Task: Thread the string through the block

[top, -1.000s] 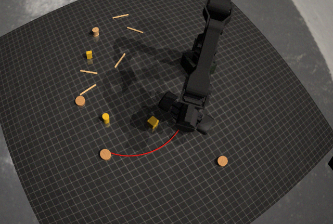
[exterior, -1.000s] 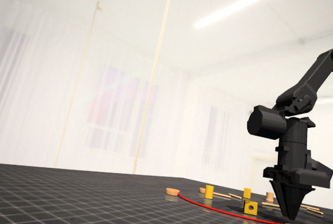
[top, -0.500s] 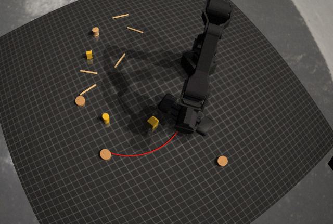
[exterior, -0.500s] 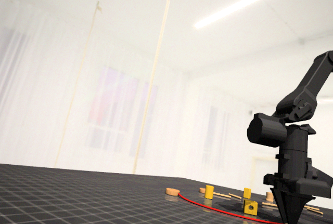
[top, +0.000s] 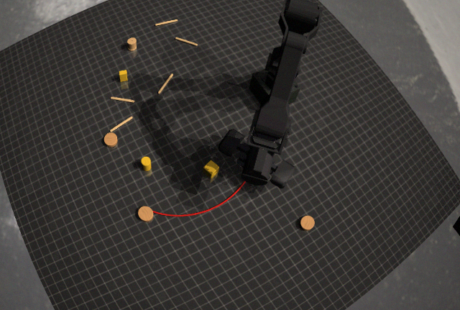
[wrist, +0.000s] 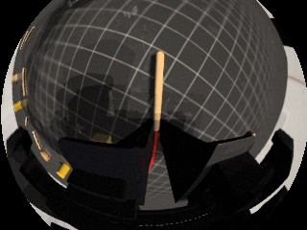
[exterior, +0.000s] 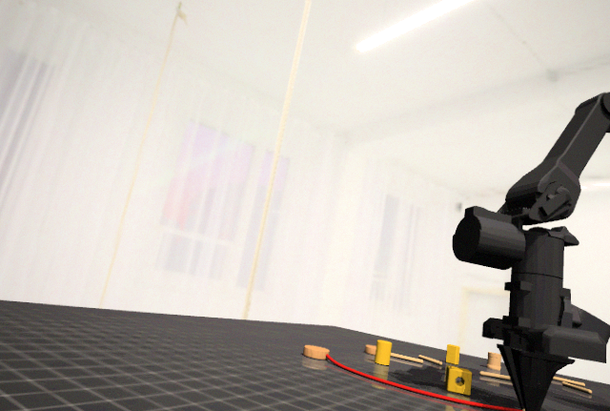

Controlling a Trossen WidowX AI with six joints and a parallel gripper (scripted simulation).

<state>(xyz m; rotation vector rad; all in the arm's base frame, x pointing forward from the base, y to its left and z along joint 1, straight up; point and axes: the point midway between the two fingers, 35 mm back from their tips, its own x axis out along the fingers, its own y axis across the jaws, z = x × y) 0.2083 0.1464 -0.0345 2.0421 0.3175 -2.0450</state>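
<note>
My gripper tip is 210 mm short of the yellow cylinder, 170 mm to the left of it and 20 mm below it. The rest, counted from my gripper tip: round wooden button: 290 mm ahead, 70 mm to the right; then thin wooden stick: 10 mm behind.
</note>
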